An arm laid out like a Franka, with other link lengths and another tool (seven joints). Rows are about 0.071 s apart.
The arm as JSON. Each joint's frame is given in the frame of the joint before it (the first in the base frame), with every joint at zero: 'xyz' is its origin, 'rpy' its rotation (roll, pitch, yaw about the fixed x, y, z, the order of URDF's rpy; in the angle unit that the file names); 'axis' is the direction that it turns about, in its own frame. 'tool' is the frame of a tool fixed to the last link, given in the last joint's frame.
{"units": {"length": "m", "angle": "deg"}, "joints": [
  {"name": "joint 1", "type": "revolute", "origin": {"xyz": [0.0, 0.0, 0.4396], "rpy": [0.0, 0.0, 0.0]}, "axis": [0.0, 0.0, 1.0]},
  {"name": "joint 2", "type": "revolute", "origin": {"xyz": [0.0, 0.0, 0.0], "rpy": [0.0, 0.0, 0.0]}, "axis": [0.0, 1.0, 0.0]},
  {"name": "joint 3", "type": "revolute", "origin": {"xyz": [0.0, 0.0, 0.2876], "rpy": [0.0, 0.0, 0.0]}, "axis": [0.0, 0.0, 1.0]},
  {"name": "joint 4", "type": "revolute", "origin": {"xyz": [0.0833, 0.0, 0.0], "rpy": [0.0, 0.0, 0.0]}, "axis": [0.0, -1.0, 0.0]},
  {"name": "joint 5", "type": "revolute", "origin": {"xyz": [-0.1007, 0.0, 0.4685], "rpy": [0.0, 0.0, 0.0]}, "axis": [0.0, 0.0, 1.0]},
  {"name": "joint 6", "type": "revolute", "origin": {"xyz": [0.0, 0.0, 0.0], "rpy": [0.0, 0.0, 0.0]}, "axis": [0.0, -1.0, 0.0]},
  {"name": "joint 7", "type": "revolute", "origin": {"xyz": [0.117, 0.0, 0.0], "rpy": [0.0, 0.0, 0.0]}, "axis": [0.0, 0.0, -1.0]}
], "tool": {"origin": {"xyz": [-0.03, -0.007, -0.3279], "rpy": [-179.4, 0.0, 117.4]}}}
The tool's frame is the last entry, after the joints.
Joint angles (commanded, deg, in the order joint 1, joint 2, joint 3, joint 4, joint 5, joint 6, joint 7), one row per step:
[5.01, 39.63, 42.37, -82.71, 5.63, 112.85, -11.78]
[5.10, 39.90, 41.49, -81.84, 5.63, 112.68, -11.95]
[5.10, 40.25, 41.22, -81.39, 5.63, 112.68, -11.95]
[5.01, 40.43, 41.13, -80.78, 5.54, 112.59, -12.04]
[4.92, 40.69, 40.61, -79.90, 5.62, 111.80, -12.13]
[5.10, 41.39, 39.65, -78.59, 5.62, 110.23, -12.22]
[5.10, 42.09, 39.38, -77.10, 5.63, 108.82, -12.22]
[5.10, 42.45, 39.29, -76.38, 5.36, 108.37, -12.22]
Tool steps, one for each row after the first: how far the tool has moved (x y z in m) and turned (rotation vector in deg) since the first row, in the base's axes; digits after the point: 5 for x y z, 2 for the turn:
[0.01166, -0.00655, -0.00058, -0.11, -0.33, -0.73]
[0.01632, -0.00850, -0.00180, -0.06, -0.32, -1.12]
[0.02221, -0.00995, 0.00082, 0.14, -0.61, -1.39]
[0.02936, -0.01662, 0.00201, -0.05, -0.43, -1.80]
[0.03530, -0.02705, -0.00124, -0.78, 0.34, -2.03]
[0.03988, -0.03208, 0.00126, -0.90, 0.95, -2.15]
[0.04356, -0.03453, 0.00204, -1.00, 0.92, -2.21]

